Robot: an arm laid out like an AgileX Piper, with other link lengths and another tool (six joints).
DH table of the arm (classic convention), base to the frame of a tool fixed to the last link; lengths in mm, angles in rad. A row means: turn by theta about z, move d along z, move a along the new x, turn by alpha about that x. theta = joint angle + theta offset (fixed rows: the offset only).
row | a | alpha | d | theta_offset
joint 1 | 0 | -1.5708 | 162.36 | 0
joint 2 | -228.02 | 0 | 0 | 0.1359
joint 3 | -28.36 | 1.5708 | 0 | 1.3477
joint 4 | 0 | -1.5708 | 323.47 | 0
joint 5 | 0 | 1.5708 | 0 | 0
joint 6 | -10.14 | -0.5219 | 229.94 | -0.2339
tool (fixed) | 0 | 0 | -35.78 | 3.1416
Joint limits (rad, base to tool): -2.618..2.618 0..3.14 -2.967..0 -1.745..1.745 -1.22..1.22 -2.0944..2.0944
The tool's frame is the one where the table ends.
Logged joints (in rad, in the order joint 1, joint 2, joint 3, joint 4, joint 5, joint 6), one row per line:
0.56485 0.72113 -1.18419 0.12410 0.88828 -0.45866
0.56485 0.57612 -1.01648 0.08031 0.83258 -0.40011
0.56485 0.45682 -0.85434 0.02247 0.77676 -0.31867
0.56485 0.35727 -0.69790 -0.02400 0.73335 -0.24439
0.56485 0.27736 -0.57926 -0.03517 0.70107 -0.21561
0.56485 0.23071 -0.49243 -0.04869 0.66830 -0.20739
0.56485 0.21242 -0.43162 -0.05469 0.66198 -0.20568
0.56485 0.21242 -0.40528 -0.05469 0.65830 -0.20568
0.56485 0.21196 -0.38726 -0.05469 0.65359 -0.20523
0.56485 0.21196 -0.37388 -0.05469 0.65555 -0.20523
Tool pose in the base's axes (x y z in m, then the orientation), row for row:
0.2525 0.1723 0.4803 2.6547 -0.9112 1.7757
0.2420 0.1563 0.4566 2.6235 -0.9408 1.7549
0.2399 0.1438 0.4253 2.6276 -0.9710 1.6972
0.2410 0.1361 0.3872 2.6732 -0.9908 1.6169
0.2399 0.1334 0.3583 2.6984 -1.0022 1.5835
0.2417 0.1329 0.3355 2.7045 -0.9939 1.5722
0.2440 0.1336 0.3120 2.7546 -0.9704 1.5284
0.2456 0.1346 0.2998 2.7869 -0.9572 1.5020
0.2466 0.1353 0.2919 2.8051 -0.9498 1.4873
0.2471 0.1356 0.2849 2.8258 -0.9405 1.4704
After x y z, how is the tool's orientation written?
As angles about the fixed x, y, z axes (roll, pitch, yaw), in radians.
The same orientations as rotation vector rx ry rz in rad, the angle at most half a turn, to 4 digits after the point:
-1.7725 -1.7076 -1.2262
-1.7977 -1.6530 -1.2798
-1.8392 -1.5835 -1.3125
-1.8817 -1.5225 -1.3101
-1.8924 -1.4961 -1.3052
-1.9049 -1.4975 -1.3000
-1.9316 -1.5030 -1.2568
-1.9457 -1.5047 -1.2284
-1.9534 -1.5053 -1.2122
-1.9629 -1.5060 -1.1930

